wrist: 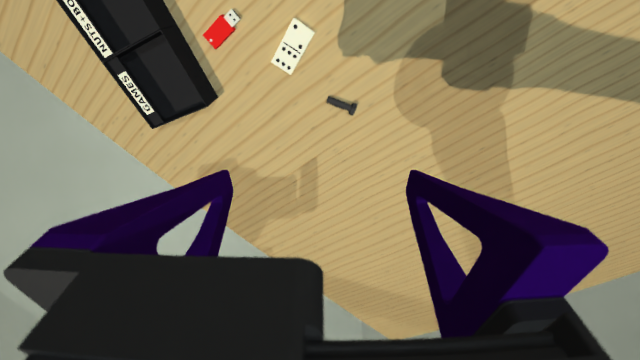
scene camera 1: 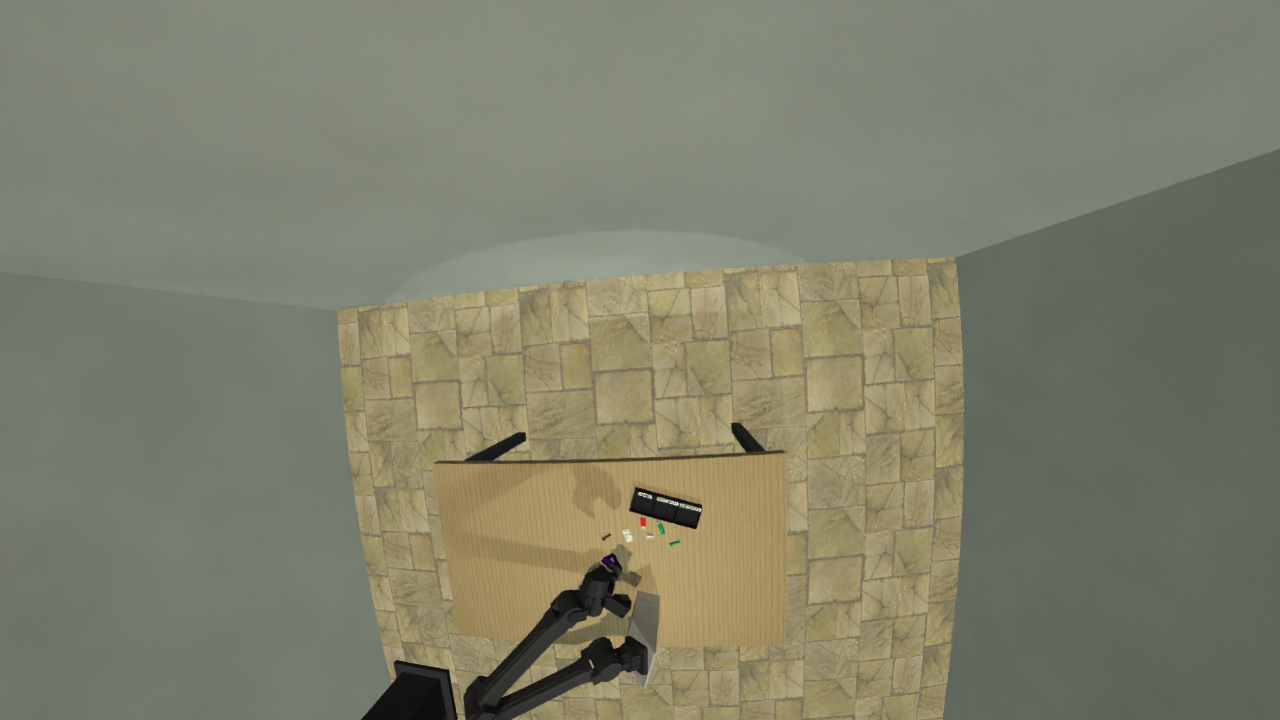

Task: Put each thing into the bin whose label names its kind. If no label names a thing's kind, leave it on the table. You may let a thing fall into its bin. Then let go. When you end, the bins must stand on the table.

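Frame: origin at the arm's base, x ahead, y right, z down, level; millimetres.
Seen in the pictures: gripper, fingertip midpoint: [wrist: 319,180] [scene camera 1: 605,564]; arm's base, origin of the base link: [scene camera 1: 637,654].
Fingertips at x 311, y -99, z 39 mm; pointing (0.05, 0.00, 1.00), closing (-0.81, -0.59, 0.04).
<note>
Pixels of each thing's top centre, then the offset from my fingertips to it. Level surfaces: height alone.
- dark bolt, middle of its top: [wrist: 341,107] [scene camera 1: 606,537] dx +0, dy -32, dz +176 mm
- white domino, middle of its top: [wrist: 291,47] [scene camera 1: 628,535] dx +9, dy +51, dz +182 mm
- red USB stick, middle of its top: [wrist: 221,28] [scene camera 1: 643,524] dx +56, dy +109, dz +182 mm
- small whitish thing, middle of its top: [scene camera 1: 650,537] dx +5, dy +134, dz +178 mm
- wooden table, its level: dz +189 mm
My gripper [wrist: 319,180] [scene camera 1: 612,561] is open and empty above the table, with its purple fingers wide apart. A dark bolt [wrist: 341,105] [scene camera 1: 606,537] lies on the table, ahead of the fingers in the wrist view. A white domino [wrist: 293,46] [scene camera 1: 627,535] and a red USB stick [wrist: 220,31] [scene camera 1: 642,522] lie nearer the bins. Two green batteries [scene camera 1: 661,529] [scene camera 1: 674,542] and a small whitish thing [scene camera 1: 649,537] lie right of the domino in the scene view. The joined black bins [wrist: 192,75] [scene camera 1: 665,507] stand on the table; the labels GAMES and part of NUTS+BOLTS show in the wrist view.
The wooden table [scene camera 1: 733,573] [wrist: 280,135] carries the arm's shadows. A grey panel [scene camera 1: 644,617] is at the table's front edge beside the black arm links [scene camera 1: 537,635]. The far table edge runs past the bins in the wrist view.
</note>
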